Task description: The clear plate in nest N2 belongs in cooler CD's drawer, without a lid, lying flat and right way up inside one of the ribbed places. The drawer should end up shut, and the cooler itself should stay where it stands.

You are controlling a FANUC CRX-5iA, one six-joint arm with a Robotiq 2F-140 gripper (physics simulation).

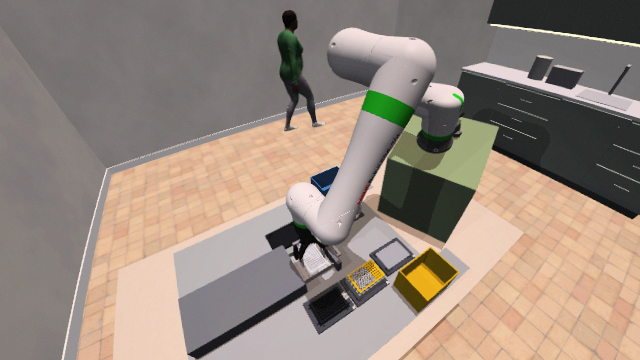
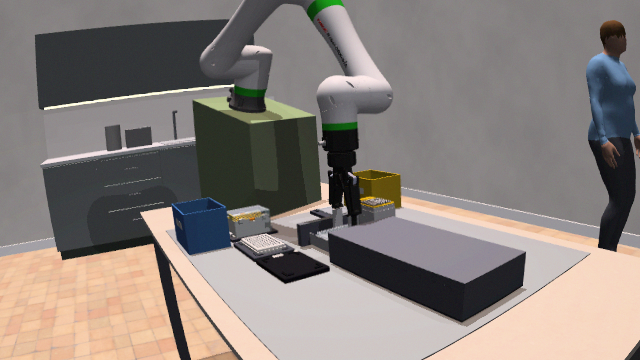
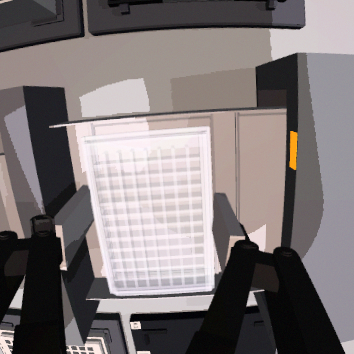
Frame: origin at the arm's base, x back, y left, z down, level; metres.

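Seen in the pictures: gripper, fingertip midpoint: [image 1: 313, 259] [image 3: 152, 206]; arm's base, link origin: [image 1: 434, 140] [image 2: 247, 107].
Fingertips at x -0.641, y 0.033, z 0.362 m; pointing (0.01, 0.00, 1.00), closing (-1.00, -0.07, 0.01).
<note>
Offsets run from my fingertips to a thing's top centre.
The clear plate {dx -0.001, dy -0.009, dz -0.016 m} [image 1: 316, 258] [image 2: 324, 233] [image 3: 152, 215] lies flat between the fingers, its grid of wells facing up. My gripper [image 1: 313, 252] [image 2: 345, 220] [image 3: 152, 206] is shut on its two long sides. The plate is low within the outline of the open drawer [image 2: 308, 233] [image 3: 262, 165], whose ribbed floor shows beside it. Whether it touches the floor is hidden. The drawer stands out from cooler CD [image 1: 240, 295] [image 2: 425, 255] [image 3: 330, 175], a long dark grey box. Nest N2 {dx -0.054, dy -0.190, dz +0.017 m} [image 1: 280, 236] [image 2: 293, 266] [image 3: 200, 332] is a black base without a plate, beside the drawer.
A white plate {dx +0.122, dy -0.199, dz +0.007 m} [image 2: 263, 243] sits in the nest next to N2. A blue bin {dx +0.292, dy -0.339, dz -0.086 m} [image 1: 325, 180] [image 2: 201, 227] and a yellow bin {dx +0.326, dy +0.309, dz -0.086 m} [image 1: 429, 282] stand on the table. A yellow-topped tip rack {dx +0.137, dy +0.182, dz -0.043 m} [image 1: 366, 277] and a black plate {dx -0.033, dy +0.190, dz +0.007 m} [image 1: 329, 305] stand in nests across the drawer from N2.
</note>
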